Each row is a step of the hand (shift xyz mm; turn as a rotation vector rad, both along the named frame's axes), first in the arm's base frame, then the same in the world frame.
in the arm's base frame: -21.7 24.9 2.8 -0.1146 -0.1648 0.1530
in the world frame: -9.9 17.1 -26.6 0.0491 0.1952 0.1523
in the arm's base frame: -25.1 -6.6 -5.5 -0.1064 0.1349 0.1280
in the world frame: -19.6 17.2 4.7 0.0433 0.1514 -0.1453
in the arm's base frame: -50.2 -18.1 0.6 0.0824 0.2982 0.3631
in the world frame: -30.0 41.8 14.1 0.3496 0.1289 -0.2979
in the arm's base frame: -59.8 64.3 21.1 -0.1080 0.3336 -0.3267
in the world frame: -16.8 55.6 -69.2 -0.3160 -0.1337 -0.3346
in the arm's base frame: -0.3 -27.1 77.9 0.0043 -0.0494 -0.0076
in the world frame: 61.4 48.8 25.5 -0.0051 -0.0043 0.0497
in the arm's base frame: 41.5 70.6 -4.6 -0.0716 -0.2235 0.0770
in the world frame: 23.3 -41.1 -67.0 0.0120 0.1198 0.2157
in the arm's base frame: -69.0 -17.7 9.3 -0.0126 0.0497 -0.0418
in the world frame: -34.3 62.0 12.1 -0.0395 -0.0186 -0.0497
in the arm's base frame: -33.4 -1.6 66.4 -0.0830 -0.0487 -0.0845
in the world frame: 33.3 66.5 -2.3 -0.1188 0.0194 0.0437
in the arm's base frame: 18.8 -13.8 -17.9 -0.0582 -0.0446 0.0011
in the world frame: -3.6 -24.7 15.6 -0.0352 0.0504 0.0399
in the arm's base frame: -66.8 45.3 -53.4 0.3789 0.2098 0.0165
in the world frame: -81.3 18.1 -49.3 0.2459 -0.3083 -0.1798
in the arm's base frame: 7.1 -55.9 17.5 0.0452 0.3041 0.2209
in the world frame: 16.5 8.9 55.9 0.2136 0.0732 -0.3039
